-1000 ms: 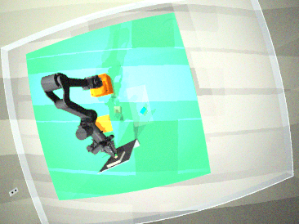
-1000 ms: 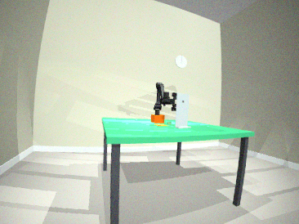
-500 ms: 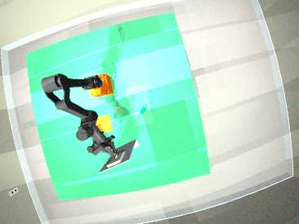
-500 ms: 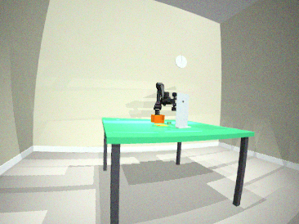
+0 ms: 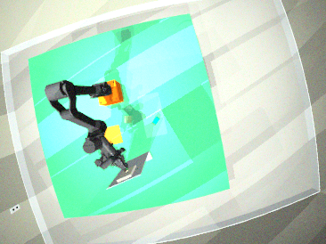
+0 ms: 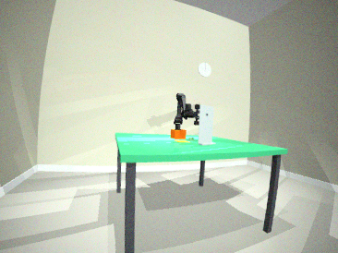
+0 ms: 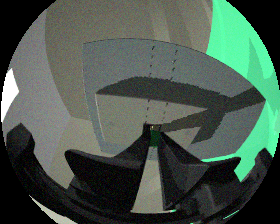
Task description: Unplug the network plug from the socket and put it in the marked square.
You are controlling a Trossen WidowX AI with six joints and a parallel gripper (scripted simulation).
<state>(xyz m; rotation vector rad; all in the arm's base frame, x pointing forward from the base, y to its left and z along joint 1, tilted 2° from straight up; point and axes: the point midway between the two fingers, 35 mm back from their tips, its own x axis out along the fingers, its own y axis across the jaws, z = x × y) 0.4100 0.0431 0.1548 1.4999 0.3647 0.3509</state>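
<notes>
The yellow-orange square lies 25 cm below my gripper tip, 16 cm behind it and 13 cm to the right of it. From my gripper tip the other things lie so: cyan piece: 23 cm below, 19 cm to the left, 18 cm behind; upright panel: 10 cm below, 2 cm ahead; pale plug: 1 cm ahead.
</notes>
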